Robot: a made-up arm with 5 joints.
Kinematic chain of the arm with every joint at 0, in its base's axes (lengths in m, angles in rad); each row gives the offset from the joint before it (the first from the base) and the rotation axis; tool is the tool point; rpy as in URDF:
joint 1: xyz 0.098 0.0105 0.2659 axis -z
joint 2: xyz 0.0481 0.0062 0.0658 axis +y
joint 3: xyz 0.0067 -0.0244 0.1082 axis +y
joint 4: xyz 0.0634 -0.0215 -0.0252 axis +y
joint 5: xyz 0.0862 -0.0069 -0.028 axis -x
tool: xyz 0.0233 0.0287 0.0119 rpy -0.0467 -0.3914 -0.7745
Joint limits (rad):
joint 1: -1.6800..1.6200
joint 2: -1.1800..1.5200
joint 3: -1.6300..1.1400
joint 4: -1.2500..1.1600
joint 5: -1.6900..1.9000
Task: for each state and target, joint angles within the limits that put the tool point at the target. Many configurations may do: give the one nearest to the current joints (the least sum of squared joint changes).
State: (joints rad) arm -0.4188 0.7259 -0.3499 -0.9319 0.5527
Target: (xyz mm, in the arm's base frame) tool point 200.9 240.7 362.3
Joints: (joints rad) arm -1.2126 0.4712 0.1857 -0.8945 0.4815
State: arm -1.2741 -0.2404 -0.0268 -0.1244 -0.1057
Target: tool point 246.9 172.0 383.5
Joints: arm -0.9137 -0.0343 0.1467 -0.0099 -0.1004
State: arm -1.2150 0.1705 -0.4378 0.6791 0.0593
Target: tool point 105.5 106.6 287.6
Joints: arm -1.6564 -0.0625 0.3194 1.1600 0.2935
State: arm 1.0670 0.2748 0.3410 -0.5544 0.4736
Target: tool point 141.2 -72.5 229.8
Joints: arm 0.9185 0.7313 0.8260 -0.2078 0.5772
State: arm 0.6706 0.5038 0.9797 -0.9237 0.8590
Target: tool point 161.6 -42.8 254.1
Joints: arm 0.4942 0.2155 1.1400 -0.2341 0.6747
